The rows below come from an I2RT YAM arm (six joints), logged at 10 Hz.
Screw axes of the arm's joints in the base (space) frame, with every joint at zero. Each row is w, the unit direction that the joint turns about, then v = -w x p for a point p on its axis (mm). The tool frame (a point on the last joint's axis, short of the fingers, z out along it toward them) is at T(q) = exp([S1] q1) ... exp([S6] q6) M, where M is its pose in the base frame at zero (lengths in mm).
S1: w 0 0 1 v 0 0 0
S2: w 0 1 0 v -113.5 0 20
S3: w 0 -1 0 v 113.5 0 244
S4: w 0 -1 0 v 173.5 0 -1
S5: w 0 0 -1 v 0 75 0
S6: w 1 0 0 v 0 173.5 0
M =
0 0 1 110.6
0 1 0 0
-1 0 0 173.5
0 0 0 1
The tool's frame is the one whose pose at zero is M.
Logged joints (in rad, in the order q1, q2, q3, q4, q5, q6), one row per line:
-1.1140, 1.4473, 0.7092, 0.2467, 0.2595, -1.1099
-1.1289, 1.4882, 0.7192, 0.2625, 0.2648, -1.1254
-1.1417, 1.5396, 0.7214, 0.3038, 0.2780, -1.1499
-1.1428, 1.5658, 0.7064, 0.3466, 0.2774, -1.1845
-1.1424, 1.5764, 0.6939, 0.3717, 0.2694, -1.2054
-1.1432, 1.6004, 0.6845, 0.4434, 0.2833, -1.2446
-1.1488, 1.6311, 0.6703, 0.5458, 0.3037, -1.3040
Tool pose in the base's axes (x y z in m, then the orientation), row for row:
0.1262, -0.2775, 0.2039, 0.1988, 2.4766, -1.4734
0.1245, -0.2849, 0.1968, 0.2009, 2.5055, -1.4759
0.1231, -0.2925, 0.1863, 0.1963, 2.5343, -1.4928
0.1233, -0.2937, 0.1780, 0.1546, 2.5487, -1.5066
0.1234, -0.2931, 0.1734, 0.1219, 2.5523, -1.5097
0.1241, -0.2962, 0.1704, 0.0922, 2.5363, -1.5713
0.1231, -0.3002, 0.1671, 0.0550, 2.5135, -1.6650
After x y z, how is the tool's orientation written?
As a rotation vector, in radians.
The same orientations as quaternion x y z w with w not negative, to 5 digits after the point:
0.06827, 0.85052, -0.50600, 0.12616
0.06848, 0.85405, -0.50309, 0.11314
0.06628, 0.85569, -0.50403, 0.09673
0.05194, 0.85631, -0.50619, 0.08832
0.04092, 0.85673, -0.50676, 0.08675
0.03079, 0.84708, -0.52478, 0.07821
0.01820, 0.83188, -0.55106, 0.06303

